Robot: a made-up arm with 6 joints.
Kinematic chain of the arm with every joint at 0, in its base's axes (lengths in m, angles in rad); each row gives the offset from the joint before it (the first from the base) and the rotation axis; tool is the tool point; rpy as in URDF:
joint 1: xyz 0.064 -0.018 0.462 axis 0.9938 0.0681 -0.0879
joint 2: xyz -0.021 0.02 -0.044 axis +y
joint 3: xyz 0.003 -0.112 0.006 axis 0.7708 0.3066 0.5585
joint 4: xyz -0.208 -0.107 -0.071 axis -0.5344 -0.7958 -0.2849
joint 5: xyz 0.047 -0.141 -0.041 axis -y
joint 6: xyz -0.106 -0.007 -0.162 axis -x
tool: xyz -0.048 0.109 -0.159 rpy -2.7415 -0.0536 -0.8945
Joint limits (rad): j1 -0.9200..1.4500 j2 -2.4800..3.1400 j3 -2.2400..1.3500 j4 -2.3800..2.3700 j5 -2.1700..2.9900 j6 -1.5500..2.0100
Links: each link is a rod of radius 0.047 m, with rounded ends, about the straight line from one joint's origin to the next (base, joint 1, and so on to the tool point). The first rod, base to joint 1, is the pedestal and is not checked.
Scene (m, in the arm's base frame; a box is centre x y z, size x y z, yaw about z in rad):
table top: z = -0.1
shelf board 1: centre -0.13 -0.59 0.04 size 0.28 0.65 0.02 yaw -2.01
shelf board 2: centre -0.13 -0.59 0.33 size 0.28 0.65 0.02 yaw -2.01
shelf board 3: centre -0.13 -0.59 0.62 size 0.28 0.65 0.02 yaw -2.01
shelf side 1: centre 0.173 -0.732 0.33 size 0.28 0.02 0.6 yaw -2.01
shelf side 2: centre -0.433 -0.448 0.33 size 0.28 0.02 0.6 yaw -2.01
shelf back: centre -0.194 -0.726 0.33 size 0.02 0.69 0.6 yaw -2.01
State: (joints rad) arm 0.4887 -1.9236 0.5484 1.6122 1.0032 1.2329
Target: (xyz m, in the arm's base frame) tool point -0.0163 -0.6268 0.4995
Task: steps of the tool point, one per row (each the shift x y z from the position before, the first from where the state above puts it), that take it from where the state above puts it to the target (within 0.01 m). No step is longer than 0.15 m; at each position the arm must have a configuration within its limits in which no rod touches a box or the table.
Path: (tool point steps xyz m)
1: 0.0071 0.0604 -0.0068
2: 0.0369 0.0688 0.0005
3: 0.0549 0.0813 0.0063
4: 0.0016 -0.0384 0.1100
5: -0.0010 -0.0074 0.1097
6: -0.0036 0.0203 0.1009
7: -0.0413 -0.0633 0.0090
8: -0.0350 -0.0578 0.0017
9: -0.0226 -0.0526 -0.0042
10: -0.0049 -0.0473 -0.0065

